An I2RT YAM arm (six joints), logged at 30 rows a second.
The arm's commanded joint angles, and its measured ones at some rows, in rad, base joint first. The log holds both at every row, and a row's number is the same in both.
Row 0, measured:
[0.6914, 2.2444, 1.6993, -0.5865, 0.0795, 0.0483]
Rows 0 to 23, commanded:
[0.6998, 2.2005, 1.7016, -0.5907, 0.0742, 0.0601]
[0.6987, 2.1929, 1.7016, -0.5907, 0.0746, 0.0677]
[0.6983, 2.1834, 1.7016, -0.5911, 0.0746, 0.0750]
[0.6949, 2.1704, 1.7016, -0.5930, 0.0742, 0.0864]
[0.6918, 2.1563, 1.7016, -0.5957, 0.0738, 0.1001]
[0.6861, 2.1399, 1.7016, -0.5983, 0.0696, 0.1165]
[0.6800, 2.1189, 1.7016, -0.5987, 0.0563, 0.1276]
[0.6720, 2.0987, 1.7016, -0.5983, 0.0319, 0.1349]
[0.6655, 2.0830, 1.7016, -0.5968, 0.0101, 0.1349]
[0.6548, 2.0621, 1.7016, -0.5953, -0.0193, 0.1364]
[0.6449, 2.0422, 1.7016, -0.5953, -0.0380, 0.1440]
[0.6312, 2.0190, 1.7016, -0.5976, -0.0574, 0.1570]
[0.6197, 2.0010, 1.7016, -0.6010, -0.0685, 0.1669]
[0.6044, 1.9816, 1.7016, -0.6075, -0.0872, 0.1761]
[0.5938, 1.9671, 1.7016, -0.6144, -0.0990, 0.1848]
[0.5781, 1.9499, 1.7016, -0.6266, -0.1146, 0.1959]
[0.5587, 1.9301, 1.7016, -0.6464, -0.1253, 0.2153]
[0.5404, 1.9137, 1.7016, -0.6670, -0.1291, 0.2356]
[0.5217, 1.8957, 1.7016, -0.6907, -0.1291, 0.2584]
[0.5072, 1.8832, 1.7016, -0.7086, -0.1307, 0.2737]
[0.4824, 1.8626, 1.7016, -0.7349, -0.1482, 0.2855]
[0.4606, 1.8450, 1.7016, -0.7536, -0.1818, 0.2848]
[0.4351, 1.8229, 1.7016, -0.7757, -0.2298, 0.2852]
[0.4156, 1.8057, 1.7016, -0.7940, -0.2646, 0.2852]
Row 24, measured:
[0.4683, 1.8709, 1.6989, -0.7620, -0.1440, 0.2394]
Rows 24 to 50, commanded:
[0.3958, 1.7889, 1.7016, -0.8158, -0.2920, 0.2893]
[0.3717, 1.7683, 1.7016, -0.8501, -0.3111, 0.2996]
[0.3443, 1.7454, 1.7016, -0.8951, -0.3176, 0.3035]
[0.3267, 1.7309, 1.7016, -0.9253, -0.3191, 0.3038]
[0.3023, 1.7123, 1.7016, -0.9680, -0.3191, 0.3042]
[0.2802, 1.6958, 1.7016, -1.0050, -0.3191, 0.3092]
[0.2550, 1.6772, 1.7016, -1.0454, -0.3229, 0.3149]
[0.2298, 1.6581, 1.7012, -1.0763, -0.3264, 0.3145]
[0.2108, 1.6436, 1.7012, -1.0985, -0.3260, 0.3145]
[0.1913, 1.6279, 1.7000, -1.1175, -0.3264, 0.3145]
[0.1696, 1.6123, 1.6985, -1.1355, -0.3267, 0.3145]
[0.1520, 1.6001, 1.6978, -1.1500, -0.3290, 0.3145]
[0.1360, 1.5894, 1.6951, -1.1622, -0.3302, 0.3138]
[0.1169, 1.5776, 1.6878, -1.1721, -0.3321, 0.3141]
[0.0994, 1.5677, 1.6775, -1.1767, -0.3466, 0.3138]
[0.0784, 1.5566, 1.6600, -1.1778, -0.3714, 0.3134]
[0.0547, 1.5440, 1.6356, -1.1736, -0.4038, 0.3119]
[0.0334, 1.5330, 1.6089, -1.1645, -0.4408, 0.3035]
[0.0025, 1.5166, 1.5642, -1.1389, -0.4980, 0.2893]
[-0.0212, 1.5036, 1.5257, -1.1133, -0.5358, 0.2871]
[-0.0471, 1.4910, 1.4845, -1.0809, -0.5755, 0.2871]
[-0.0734, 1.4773, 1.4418, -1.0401, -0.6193, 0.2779]
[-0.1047, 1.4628, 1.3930, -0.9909, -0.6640, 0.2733]
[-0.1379, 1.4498, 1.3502, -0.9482, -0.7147, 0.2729]
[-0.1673, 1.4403, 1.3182, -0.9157, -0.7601, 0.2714]
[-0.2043, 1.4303, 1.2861, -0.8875, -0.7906, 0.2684]
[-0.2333, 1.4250, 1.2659, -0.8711, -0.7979, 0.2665]
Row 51, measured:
[-0.1585, 1.4700, 1.3228, -0.9024, -0.6315, 0.2882]
